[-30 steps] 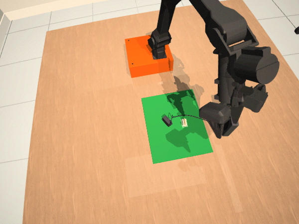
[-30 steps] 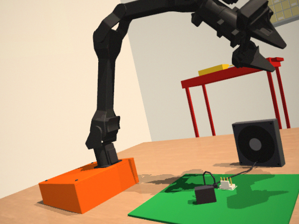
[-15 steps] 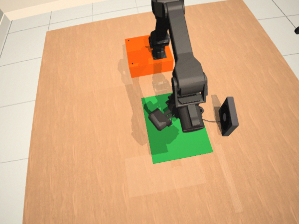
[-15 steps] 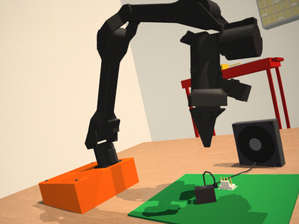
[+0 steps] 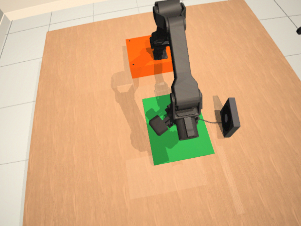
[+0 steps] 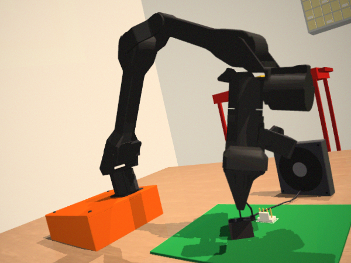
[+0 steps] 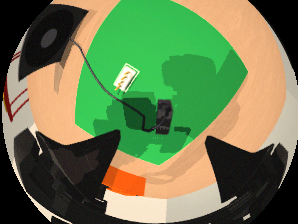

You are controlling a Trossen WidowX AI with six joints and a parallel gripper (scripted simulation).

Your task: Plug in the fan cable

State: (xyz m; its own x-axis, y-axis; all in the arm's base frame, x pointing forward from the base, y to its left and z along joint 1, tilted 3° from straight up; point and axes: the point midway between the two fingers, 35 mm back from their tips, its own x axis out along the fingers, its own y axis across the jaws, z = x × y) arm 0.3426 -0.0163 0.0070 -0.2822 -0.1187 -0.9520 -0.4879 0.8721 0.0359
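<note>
Now: the plug 5 cm below my gripper tip and 1 cm behind it. Round my gripper tip: fan: 22 cm to the left, 3 cm ahead, 1 cm below; green board: 8 cm below, 3 cm to the left; white four-pin fan header: 7 cm to the left, 7 cm below, 1 cm ahead.
</note>
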